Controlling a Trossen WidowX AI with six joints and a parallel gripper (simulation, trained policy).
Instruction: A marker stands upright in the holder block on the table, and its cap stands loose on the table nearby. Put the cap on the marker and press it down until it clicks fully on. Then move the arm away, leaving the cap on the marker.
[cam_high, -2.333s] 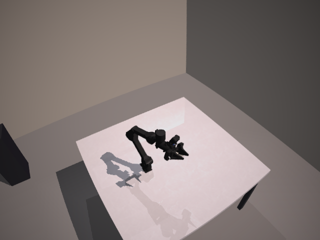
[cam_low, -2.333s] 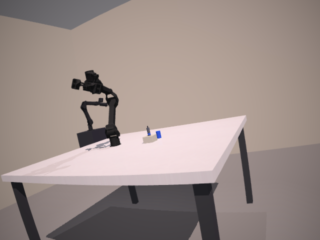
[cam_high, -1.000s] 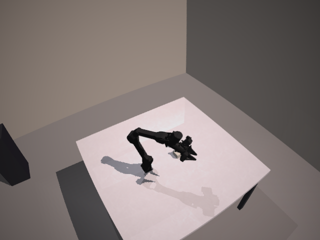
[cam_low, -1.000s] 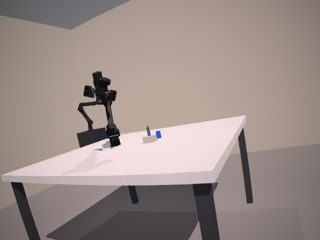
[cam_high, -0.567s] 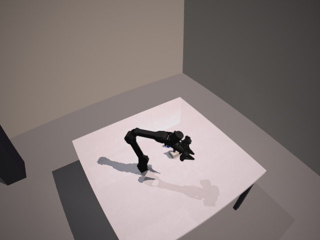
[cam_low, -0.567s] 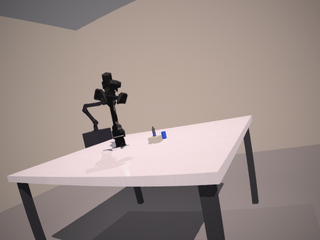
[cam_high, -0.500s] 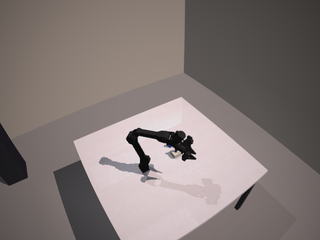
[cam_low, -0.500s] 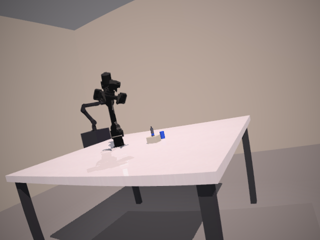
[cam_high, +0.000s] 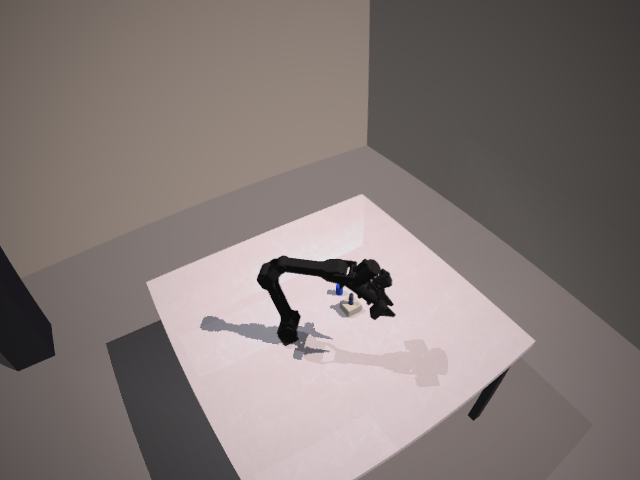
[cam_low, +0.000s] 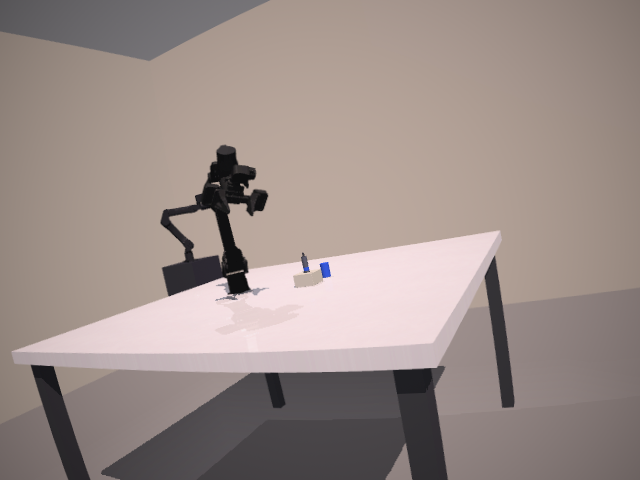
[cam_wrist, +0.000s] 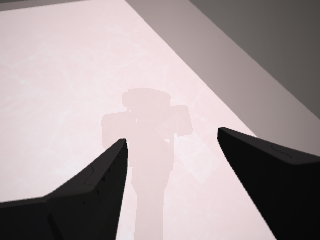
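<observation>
Now: gripper tip 370 mm to the right of the blue cap, 240 mm above it and 20 mm short of it. The rest, counted from my gripper tip: holder block (270 mm to the left, 240 mm below, 10 mm ahead).
</observation>
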